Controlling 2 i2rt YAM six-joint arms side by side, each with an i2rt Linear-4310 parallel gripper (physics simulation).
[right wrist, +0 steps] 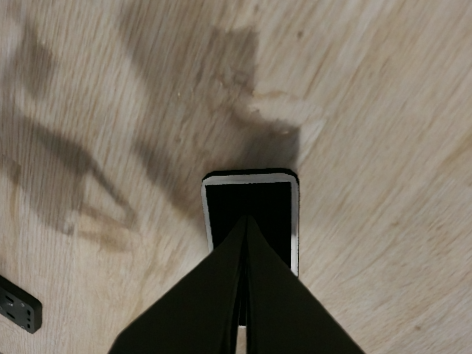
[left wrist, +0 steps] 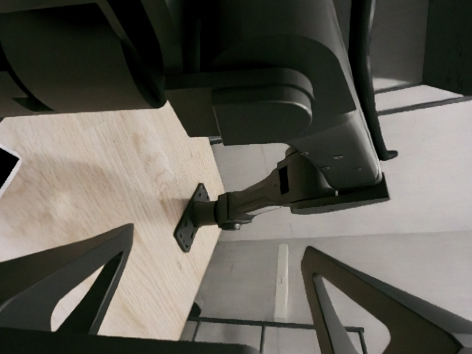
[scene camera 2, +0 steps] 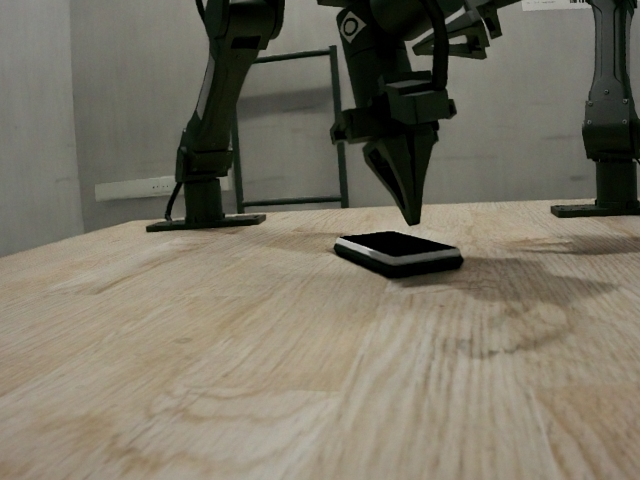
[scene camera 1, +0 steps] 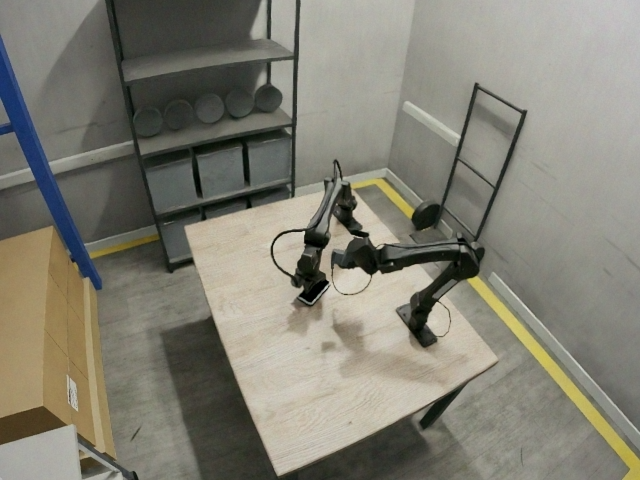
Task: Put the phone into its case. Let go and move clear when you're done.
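The phone [scene camera 1: 313,293] [scene camera 2: 392,242] [left wrist: 6,166] [right wrist: 250,200] lies screen up with a light frame around its black face. Under it is the black case [scene camera 2: 391,270] [right wrist: 250,172]. In scene camera 2 the light band stands above the black lower edge; whether the phone is fully seated is unclear. My right gripper [scene camera 2: 412,222] [right wrist: 246,222] is shut and empty, pointing down, its tips over the screen with a small gap showing in scene camera 2. The fingers hide the phone's lower part in the right wrist view. My left gripper [left wrist: 223,245] is open and empty, raised away from the phone.
Both arms stand on the wooden table [scene camera 1: 289,413] [scene camera 2: 206,361]. The left arm's base [scene camera 1: 418,325] [right wrist: 20,305] is bolted there. A shelf unit [scene camera 1: 295,103] stands behind the table, and a hand truck [scene camera 1: 500,98] leans on the wall. Cardboard boxes [scene camera 1: 25,320] are at the left.
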